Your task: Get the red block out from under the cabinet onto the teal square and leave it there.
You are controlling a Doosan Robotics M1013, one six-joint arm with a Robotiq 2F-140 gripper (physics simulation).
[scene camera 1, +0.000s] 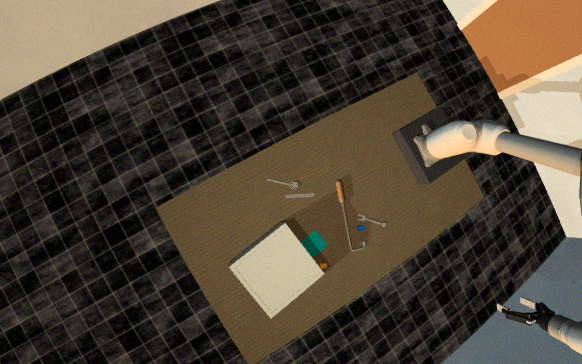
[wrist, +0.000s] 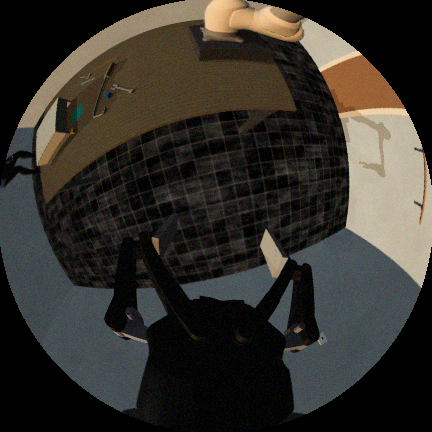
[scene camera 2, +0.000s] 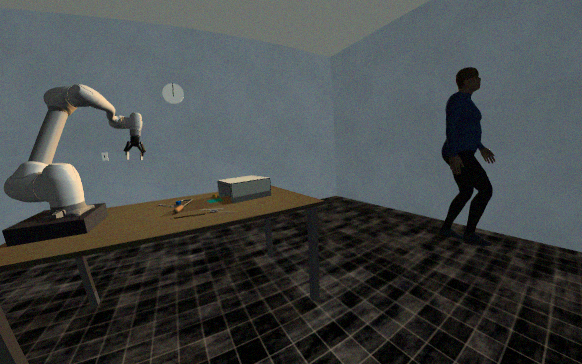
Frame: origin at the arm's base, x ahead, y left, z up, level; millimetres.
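Where they show: gripper, between the fingertips: (scene camera 1: 509, 303) (wrist: 220, 230) (scene camera 2: 134, 159); arm's base, origin of its link: (scene camera 1: 431, 147) (wrist: 221, 33) (scene camera 2: 70, 212).
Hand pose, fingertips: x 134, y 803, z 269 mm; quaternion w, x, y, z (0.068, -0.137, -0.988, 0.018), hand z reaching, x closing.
Note:
Each offset is from my fingertips to the top centre of the thing. "*": to the spot under its first point.
The red block does not show in any view; the space under the cabinet is hidden. The pale box-shaped cabinet @(900 mm ahead, 588 mm right, 217 mm down) (scene camera 1: 276, 270) (scene camera 2: 245, 187) (wrist: 49, 131) stands on the table. The teal square @(* 672 mm ahead, 595 mm right, 352 mm down) (scene camera 1: 315, 243) (scene camera 2: 215, 200) (wrist: 77, 114) lies flat beside the cabinet's side that faces the robot base, partly in shadow. A hooked rod with an orange handle (scene camera 1: 339, 191) (scene camera 2: 178, 207) lies on the table, its bent end towards the yellow block's side. My gripper (scene camera 1: 514, 304) (scene camera 2: 135, 156) (wrist: 220, 230) is open and empty, high up beyond the table's long edge, far from the cabinet.
A yellow block @(679 mm ahead, 480 mm right, 328 mm down) (scene camera 1: 323, 265) (wrist: 72, 131) sits by the cabinet's corner. A blue block @(420 mm ahead, 566 mm right, 328 mm down) (scene camera 1: 361, 228) (wrist: 108, 94) and a wrench @(344 mm ahead, 571 mm right, 344 mm down) (scene camera 1: 372, 221) (wrist: 123, 89) lie beside the rod. A grey bar @(648 mm ahead, 847 mm right, 351 mm down) (scene camera 1: 300, 195), another metal tool @(* 655 mm ahead, 906 mm right, 350 mm down) (scene camera 1: 294, 185) and a thin orange stick @(524 mm ahead, 924 mm right, 346 mm down) (scene camera 1: 315, 173) lie across the table. A person (scene camera 2: 465, 130) stands beyond it.

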